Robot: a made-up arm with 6 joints. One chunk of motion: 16 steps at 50 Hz.
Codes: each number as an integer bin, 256 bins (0 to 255) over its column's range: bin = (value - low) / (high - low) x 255, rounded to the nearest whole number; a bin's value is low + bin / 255 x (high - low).
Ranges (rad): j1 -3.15..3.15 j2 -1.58..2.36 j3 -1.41..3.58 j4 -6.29..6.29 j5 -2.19..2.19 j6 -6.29..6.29
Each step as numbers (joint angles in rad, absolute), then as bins.
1 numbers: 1.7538 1.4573 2.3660 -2.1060 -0.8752 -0.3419
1 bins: 198 197 193 85 77 121
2 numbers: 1.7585 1.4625 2.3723 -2.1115 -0.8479 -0.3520
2 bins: 199 197 193 85 78 120
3 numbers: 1.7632 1.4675 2.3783 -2.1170 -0.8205 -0.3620
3 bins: 199 197 194 85 80 120
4 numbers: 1.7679 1.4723 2.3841 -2.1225 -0.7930 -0.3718
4 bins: 199 198 194 84 81 120
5 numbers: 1.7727 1.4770 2.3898 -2.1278 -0.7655 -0.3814
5 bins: 199 198 194 84 83 120
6 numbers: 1.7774 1.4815 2.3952 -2.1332 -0.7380 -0.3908
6 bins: 199 198 194 84 85 120
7 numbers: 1.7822 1.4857 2.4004 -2.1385 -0.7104 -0.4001
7 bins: 200 198 195 84 86 119
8 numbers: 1.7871 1.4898 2.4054 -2.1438 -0.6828 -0.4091
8 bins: 200 199 195 84 88 119
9 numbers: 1.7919 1.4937 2.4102 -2.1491 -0.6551 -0.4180
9 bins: 200 199 195 84 89 119
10 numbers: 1.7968 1.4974 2.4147 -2.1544 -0.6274 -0.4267
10 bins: 200 199 195 84 91 119
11 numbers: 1.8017 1.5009 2.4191 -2.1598 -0.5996 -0.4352
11 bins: 200 199 196 84 93 119
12 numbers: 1.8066 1.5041 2.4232 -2.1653 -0.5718 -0.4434
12 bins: 201 200 196 84 94 119
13 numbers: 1.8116 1.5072 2.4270 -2.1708 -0.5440 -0.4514
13 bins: 201 200 196 83 96 118
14 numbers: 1.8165 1.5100 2.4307 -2.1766 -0.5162 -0.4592
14 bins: 201 200 196 83 97 118
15 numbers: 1.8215 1.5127 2.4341 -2.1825 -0.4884 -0.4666
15 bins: 201 200 196 83 99 118
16 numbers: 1.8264 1.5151 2.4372 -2.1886 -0.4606 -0.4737
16 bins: 201 200 197 83 101 118
